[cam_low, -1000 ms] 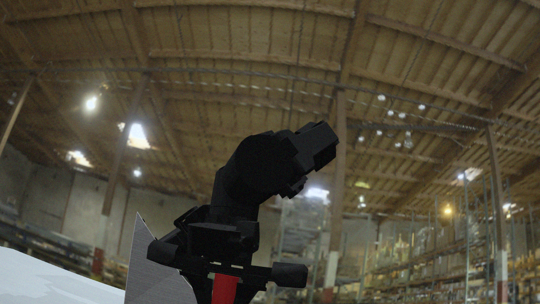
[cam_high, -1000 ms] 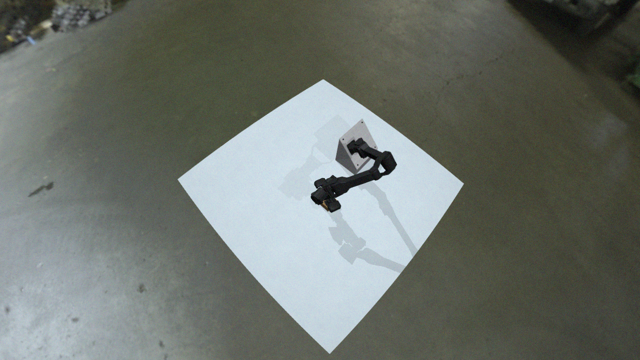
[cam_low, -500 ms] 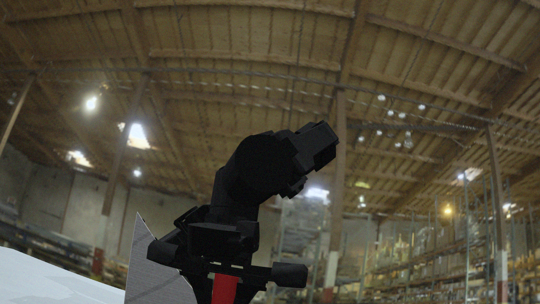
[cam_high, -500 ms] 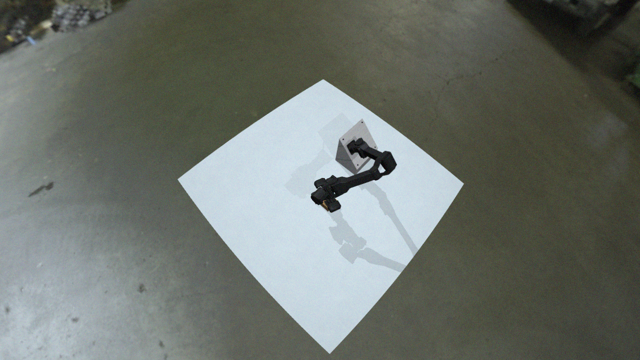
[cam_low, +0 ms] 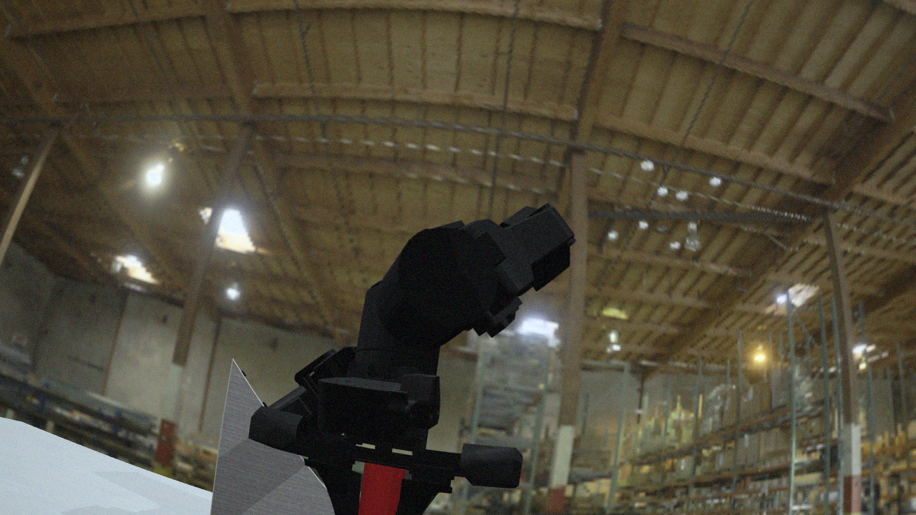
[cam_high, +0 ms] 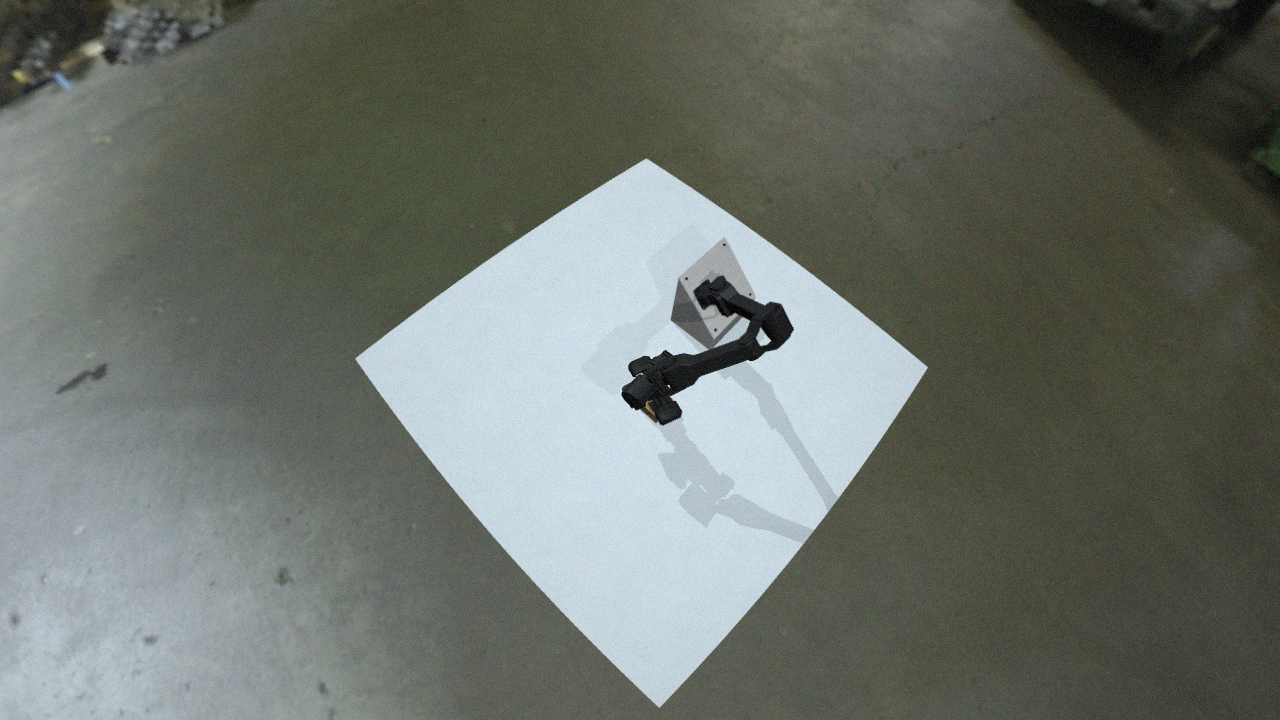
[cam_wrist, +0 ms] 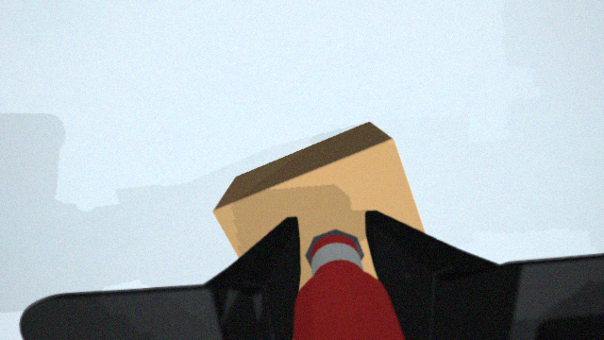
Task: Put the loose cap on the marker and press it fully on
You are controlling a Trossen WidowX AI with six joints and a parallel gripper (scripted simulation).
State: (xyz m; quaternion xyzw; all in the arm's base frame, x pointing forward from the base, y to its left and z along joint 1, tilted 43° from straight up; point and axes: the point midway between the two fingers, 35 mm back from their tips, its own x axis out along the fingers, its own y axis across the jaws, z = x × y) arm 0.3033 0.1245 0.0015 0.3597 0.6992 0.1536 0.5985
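The red cap lies 1 cm behind my gripper tip and 5 cm above it.
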